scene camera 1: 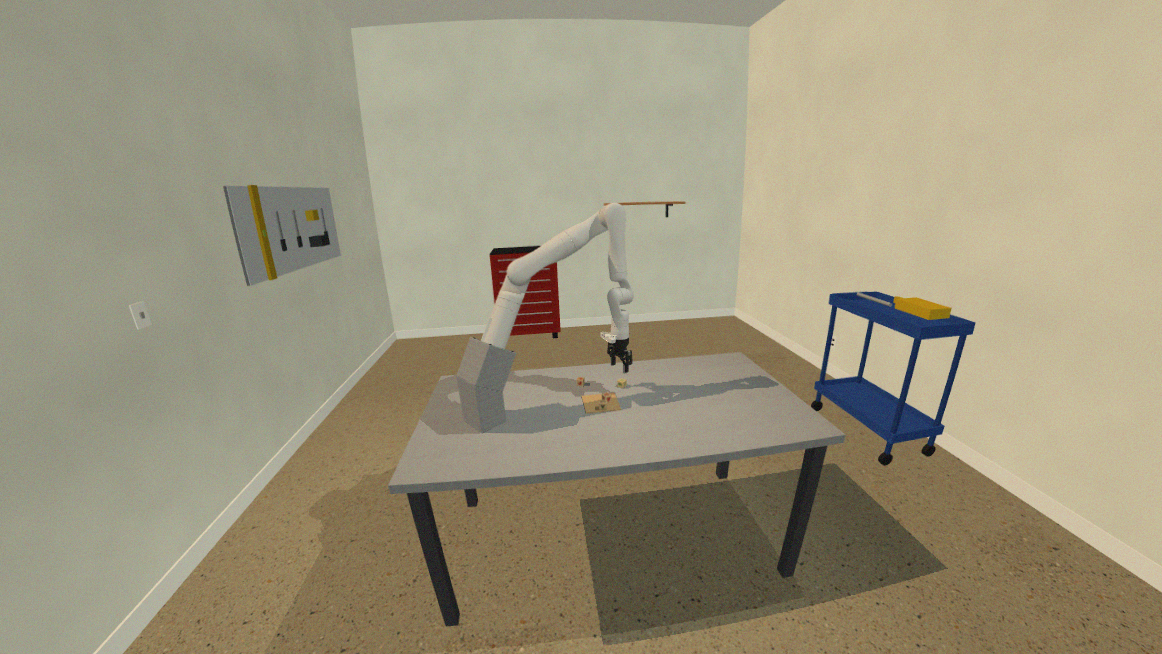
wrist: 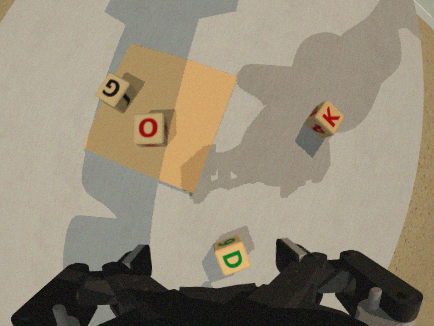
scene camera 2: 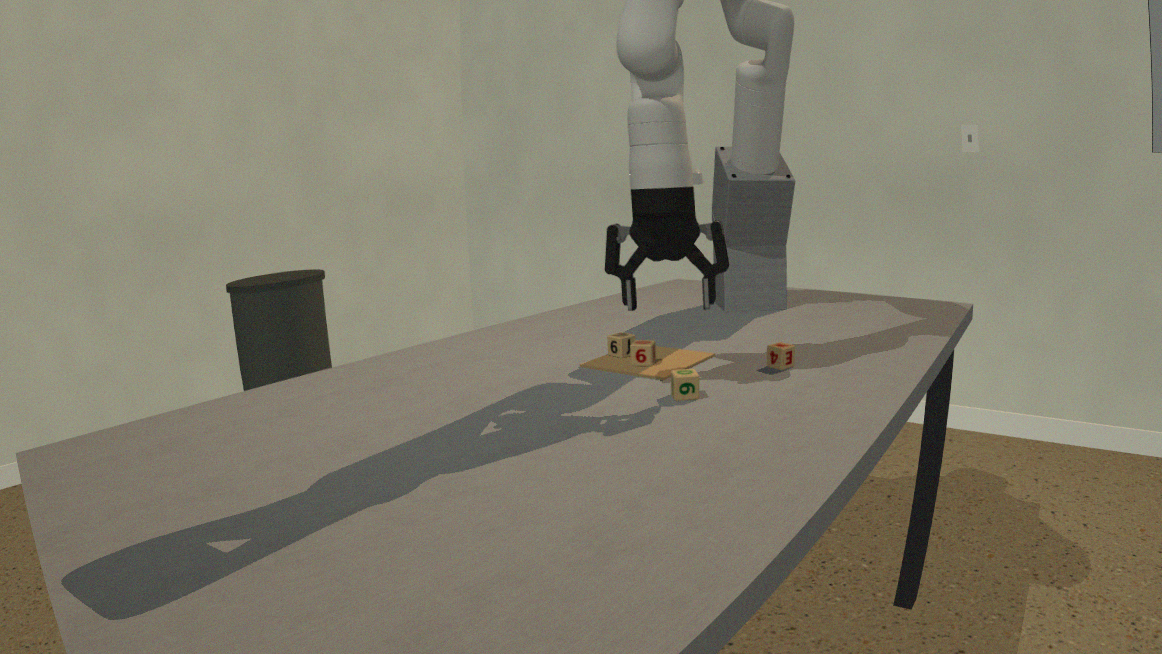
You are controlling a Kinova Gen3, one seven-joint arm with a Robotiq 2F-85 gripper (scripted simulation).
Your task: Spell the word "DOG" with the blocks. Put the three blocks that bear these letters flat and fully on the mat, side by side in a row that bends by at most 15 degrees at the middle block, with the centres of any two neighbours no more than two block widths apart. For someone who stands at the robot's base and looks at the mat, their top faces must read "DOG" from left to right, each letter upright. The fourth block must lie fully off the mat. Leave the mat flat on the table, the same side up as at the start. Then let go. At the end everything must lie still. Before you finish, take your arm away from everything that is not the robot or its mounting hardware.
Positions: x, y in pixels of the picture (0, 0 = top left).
Labels:
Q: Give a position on a D block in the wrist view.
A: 231, 255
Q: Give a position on an O block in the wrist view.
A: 150, 129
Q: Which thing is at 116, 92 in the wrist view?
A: A G block.

